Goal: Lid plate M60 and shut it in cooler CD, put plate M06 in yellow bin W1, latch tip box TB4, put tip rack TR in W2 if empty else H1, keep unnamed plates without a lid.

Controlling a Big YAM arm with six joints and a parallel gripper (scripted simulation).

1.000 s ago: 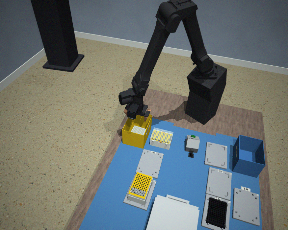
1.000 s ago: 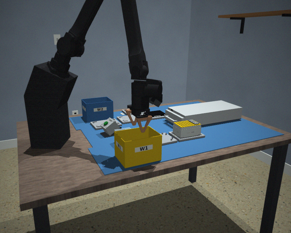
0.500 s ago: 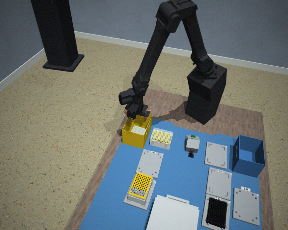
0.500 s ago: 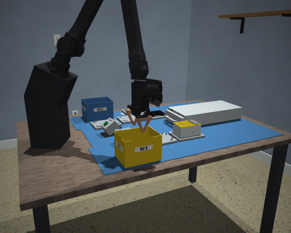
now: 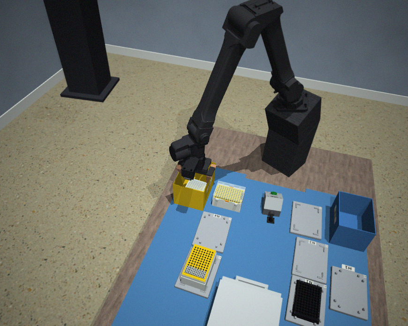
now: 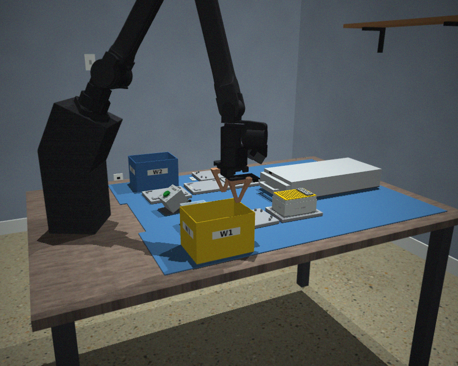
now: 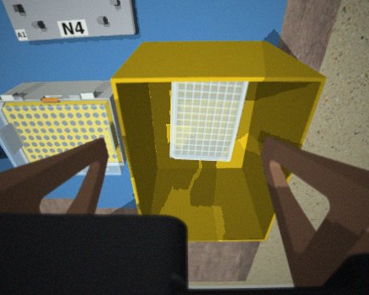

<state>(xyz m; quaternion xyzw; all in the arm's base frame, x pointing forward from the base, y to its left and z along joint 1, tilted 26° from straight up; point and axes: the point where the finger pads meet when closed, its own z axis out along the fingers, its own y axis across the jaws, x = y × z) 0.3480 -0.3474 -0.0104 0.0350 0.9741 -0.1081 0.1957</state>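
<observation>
Now: the tip rack TR 300 mm ahead of my hand, 70 mm to the left of it and 90 mm below it. The rest, counted from my hand: yellow bin W1: 60 mm behind, 10 mm to the right, 110 mm below; clear assay plate M06: 50 mm behind, 20 mm to the right, 140 mm below; nest N4: 140 mm ahead, 100 mm to the left, 140 mm below.
</observation>
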